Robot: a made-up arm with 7 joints. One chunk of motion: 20 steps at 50 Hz.
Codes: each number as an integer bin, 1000 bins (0 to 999) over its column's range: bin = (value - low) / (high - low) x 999, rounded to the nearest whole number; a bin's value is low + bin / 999 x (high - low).
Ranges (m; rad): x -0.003..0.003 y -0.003..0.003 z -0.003..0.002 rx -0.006..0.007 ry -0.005..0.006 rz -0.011..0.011
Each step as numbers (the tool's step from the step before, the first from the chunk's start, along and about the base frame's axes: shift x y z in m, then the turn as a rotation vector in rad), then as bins.
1 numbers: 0.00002 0.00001 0.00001 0.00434 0.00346 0.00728
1 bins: 503 501 601 795 768 830
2 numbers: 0.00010 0.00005 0.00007 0.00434 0.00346 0.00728
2 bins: 516 508 613 795 768 830
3 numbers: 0.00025 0.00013 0.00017 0.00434 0.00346 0.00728
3 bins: 541 521 633 795 768 830
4 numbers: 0.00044 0.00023 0.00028 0.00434 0.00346 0.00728
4 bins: 573 538 655 795 768 830
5 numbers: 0.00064 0.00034 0.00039 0.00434 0.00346 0.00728
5 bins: 606 556 677 795 768 830
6 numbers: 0.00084 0.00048 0.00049 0.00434 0.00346 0.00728
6 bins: 639 579 697 795 768 830
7 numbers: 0.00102 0.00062 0.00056 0.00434 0.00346 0.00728
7 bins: 669 603 711 795 768 830
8 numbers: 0.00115 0.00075 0.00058 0.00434 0.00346 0.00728
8 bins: 691 624 715 795 768 830
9 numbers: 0.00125 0.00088 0.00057 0.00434 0.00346 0.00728
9 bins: 708 646 713 795 768 830
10 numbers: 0.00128 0.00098 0.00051 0.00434 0.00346 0.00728
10 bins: 713 663 701 795 768 830
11 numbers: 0.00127 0.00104 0.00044 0.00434 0.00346 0.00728
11 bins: 711 673 687 795 768 830
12 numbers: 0.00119 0.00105 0.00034 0.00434 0.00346 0.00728
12 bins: 698 674 667 795 768 830
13 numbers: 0.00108 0.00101 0.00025 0.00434 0.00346 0.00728
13 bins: 679 668 649 795 768 830
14 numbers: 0.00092 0.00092 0.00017 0.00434 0.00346 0.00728
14 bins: 653 653 633 795 768 830
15 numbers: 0.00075 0.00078 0.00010 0.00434 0.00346 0.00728
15 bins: 624 629 619 795 768 830
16 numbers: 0.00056 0.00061 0.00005 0.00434 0.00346 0.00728
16 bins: 593 601 609 795 768 830
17 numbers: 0.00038 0.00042 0.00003 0.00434 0.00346 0.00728
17 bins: 563 569 605 795 768 830
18 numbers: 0.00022 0.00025 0.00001 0.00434 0.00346 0.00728
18 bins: 536 541 601 795 768 830
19 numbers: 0.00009 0.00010 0.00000 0.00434 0.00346 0.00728
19 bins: 514 516 599 795 768 830
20 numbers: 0.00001 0.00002 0.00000 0.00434 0.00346 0.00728
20 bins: 501 503 599 795 768 830
